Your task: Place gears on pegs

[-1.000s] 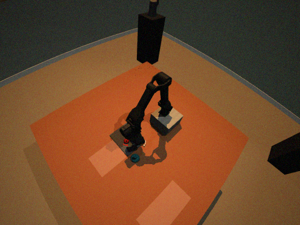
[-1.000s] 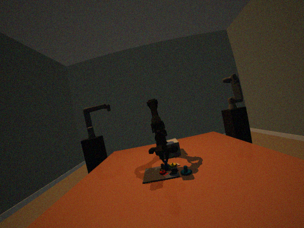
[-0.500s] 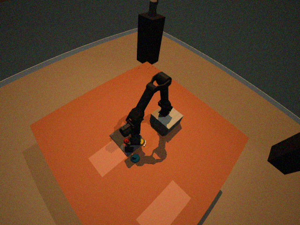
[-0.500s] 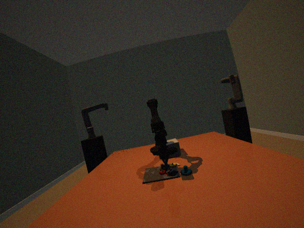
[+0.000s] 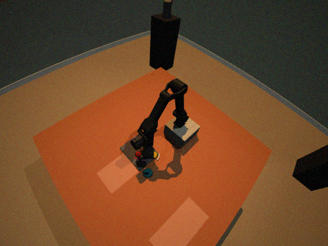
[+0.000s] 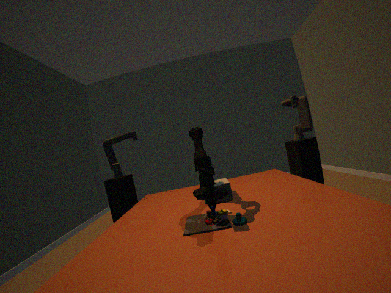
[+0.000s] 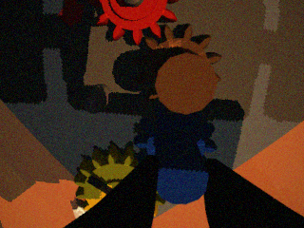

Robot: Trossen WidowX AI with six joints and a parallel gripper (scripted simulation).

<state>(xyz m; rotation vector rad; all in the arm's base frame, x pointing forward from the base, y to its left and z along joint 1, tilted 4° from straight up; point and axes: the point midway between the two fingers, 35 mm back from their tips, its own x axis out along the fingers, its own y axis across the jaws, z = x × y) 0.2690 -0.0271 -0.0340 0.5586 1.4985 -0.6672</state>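
Right now the blue gear is 1 cm below my gripper tip. Round my gripper tip: yellow gear (1 cm behind, 4 cm to the left, 3 cm below); orange-brown gear (3 cm ahead, 2 cm to the right, 2 cm below); grey board (4 cm ahead, 4 cm to the right, 3 cm below).
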